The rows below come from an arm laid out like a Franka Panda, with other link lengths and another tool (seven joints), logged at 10 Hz.
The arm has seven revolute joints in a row. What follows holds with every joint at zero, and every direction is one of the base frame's.
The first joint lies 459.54 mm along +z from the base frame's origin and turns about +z.
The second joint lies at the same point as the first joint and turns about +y.
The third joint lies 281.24 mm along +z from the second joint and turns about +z.
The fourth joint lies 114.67 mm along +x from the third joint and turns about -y.
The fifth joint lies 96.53 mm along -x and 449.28 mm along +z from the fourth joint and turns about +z.
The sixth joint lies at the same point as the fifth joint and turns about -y.
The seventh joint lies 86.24 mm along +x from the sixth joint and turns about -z.
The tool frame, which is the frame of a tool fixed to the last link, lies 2 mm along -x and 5 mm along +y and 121.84 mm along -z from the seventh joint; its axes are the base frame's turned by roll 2.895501, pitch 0 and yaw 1.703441 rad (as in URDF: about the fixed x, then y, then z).
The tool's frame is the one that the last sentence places.
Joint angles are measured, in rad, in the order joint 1, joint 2, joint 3, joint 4, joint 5, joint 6, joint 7. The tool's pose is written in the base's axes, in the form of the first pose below.
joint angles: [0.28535 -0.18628 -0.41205 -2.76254 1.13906 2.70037 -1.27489]
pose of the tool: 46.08 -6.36 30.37 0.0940 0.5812 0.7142 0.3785
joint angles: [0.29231 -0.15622 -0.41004 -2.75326 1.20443 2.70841 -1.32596]
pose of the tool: 45.97 -6.32 29.41 0.0976 0.5837 0.7117 0.3784
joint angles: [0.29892 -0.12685 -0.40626 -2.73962 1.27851 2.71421 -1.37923]
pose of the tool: 46.03 -6.21 28.63 0.1027 0.5867 0.7072 0.3808
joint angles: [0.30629 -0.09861 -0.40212 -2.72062 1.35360 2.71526 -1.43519]
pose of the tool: 46.33 -6.00 28.07 0.1090 0.5871 0.7032 0.3860
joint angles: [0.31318 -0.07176 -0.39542 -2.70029 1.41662 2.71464 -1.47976]
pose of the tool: 46.75 -5.64 27.62 0.1140 0.5865 0.7004 0.3904
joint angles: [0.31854 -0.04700 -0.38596 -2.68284 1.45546 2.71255 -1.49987]
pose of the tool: 47.13 -5.15 27.16 0.1146 0.5869 0.6991 0.3920
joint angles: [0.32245 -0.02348 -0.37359 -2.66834 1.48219 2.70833 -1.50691]
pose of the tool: 47.42 -4.51 26.65 0.1115 0.5880 0.6985 0.3923
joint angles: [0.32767 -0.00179 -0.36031 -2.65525 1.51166 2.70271 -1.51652]
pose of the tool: 47.66 -3.72 26.13 0.1077 0.5880 0.6981 0.3941
